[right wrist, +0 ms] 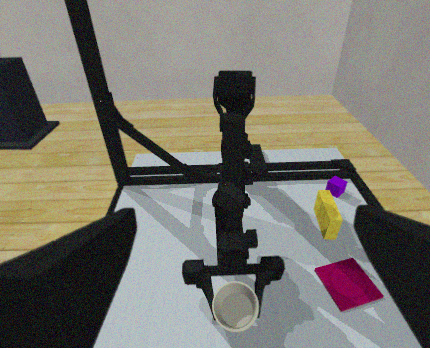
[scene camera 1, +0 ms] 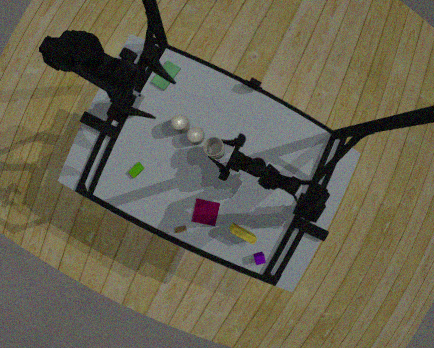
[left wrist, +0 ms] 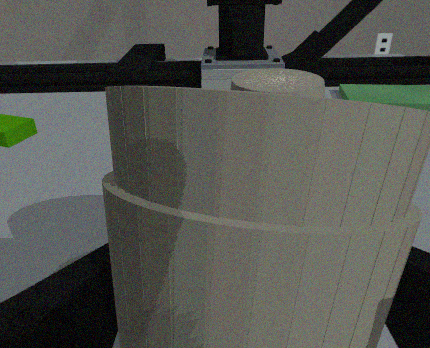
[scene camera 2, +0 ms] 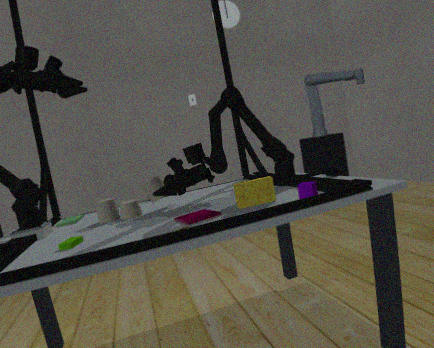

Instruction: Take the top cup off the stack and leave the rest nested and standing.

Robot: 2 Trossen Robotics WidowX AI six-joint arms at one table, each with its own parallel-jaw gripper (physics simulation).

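Places are measured from the left arm's base along level axes (x right, y ahead, z up), in metres.
Where they show: left gripper, between the fingertips: (right wrist: 236, 319) (scene camera 1: 212, 148) (left wrist: 245, 249) (scene camera 2: 152, 193); right gripper, between the fingertips: (right wrist: 245, 217) (scene camera 1: 165, 100) (scene camera 2: 85, 86); left arm's base, origin of its link: (scene camera 2: 286, 177); right arm's base, origin of its link: (left wrist: 241, 54) (scene camera 2: 31, 226).
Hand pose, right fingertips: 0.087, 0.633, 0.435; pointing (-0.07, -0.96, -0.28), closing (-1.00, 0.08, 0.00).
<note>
Things, the pixels of their centre, and the offset from my right fingertips, as dx, dy, dz. "spot": a spot on its surface instead.
- upper cup, middle of its body: (left wrist: 253, 204) (right wrist: 236, 307) (scene camera 2: 153, 186) (scene camera 1: 214, 148) -0.026, -0.154, -0.371
- lower cup, middle of its body: (left wrist: 246, 279) (scene camera 2: 156, 192) -0.028, -0.160, -0.390
- crimson square, a spot on its surface: (right wrist: 349, 284) (scene camera 2: 194, 215) (scene camera 1: 204, 212) spot: -0.276, -0.222, -0.448
- yellow block, middle of its body: (right wrist: 326, 214) (scene camera 2: 254, 192) (scene camera 1: 243, 233) -0.293, -0.402, -0.421
- purple cube, middle of its body: (scene camera 2: 307, 190) (right wrist: 336, 186) (scene camera 1: 259, 258) -0.374, -0.524, -0.436
- green block, middle of its body: (scene camera 2: 71, 242) (scene camera 1: 136, 170) -0.230, +0.107, -0.449
- pale green slab, middle of its body: (left wrist: 398, 97) (scene camera 2: 70, 220) (scene camera 1: 166, 75) +0.188, +0.163, -0.451
- small brown piece, middle of its body: (scene camera 1: 180, 229) -0.386, -0.159, -0.452
Two nested beige cups are in my left gripper (scene camera 1: 216, 150) (scene camera 2: 159, 192) (right wrist: 236, 316), mouths up. The upper cup (scene camera 1: 215, 146) (left wrist: 270, 155) (right wrist: 235, 305) stands well above the rim of the lower cup (left wrist: 250, 290). The fingers are shut on the lower cup, one each side, below its rim. In scene camera 2 the stack is partly hidden behind the gripper, and whether it touches the table is unclear. Two beige cups stand upside down beside it, one (scene camera 1: 195, 135) (scene camera 2: 131, 209) nearer and one (scene camera 1: 180, 122) (scene camera 2: 107, 211) farther. My right gripper (scene camera 1: 164, 99) (scene camera 2: 86, 90) is open, high above the table.
A crimson square (scene camera 1: 206, 212) (scene camera 2: 197, 216) (right wrist: 349, 284), yellow block (scene camera 1: 243, 233) (scene camera 2: 255, 192) (right wrist: 328, 215), purple cube (scene camera 1: 259, 258) (scene camera 2: 307, 189) (right wrist: 336, 186), green block (scene camera 1: 136, 170) (scene camera 2: 70, 243) (left wrist: 17, 131), pale green slab (scene camera 1: 166, 75) (scene camera 2: 70, 220) (left wrist: 385, 95) and small brown piece (scene camera 1: 180, 229) lie around. Black rails edge the table.
</note>
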